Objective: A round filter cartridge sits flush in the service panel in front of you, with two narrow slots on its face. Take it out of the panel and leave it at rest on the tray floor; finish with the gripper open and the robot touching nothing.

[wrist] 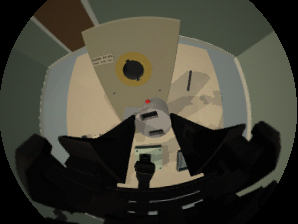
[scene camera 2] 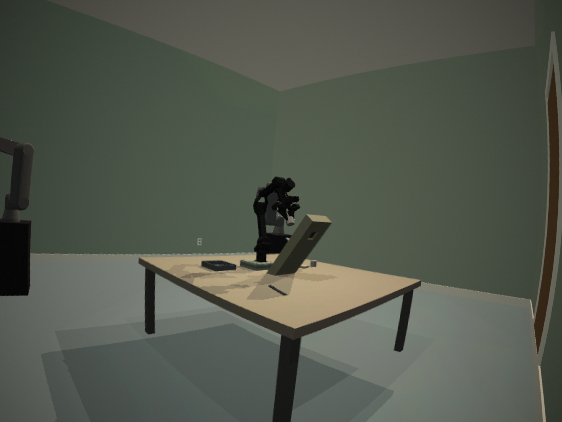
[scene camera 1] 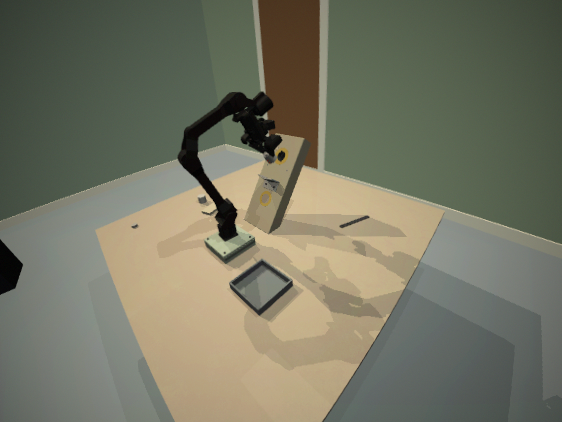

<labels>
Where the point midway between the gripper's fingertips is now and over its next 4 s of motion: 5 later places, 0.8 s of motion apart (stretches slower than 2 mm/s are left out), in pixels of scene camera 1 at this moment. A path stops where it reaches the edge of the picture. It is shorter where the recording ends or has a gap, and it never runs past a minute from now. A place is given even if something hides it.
My gripper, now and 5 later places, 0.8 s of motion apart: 269,155; 280,161; 291,183; 288,209; 266,251; 260,275
</labels>
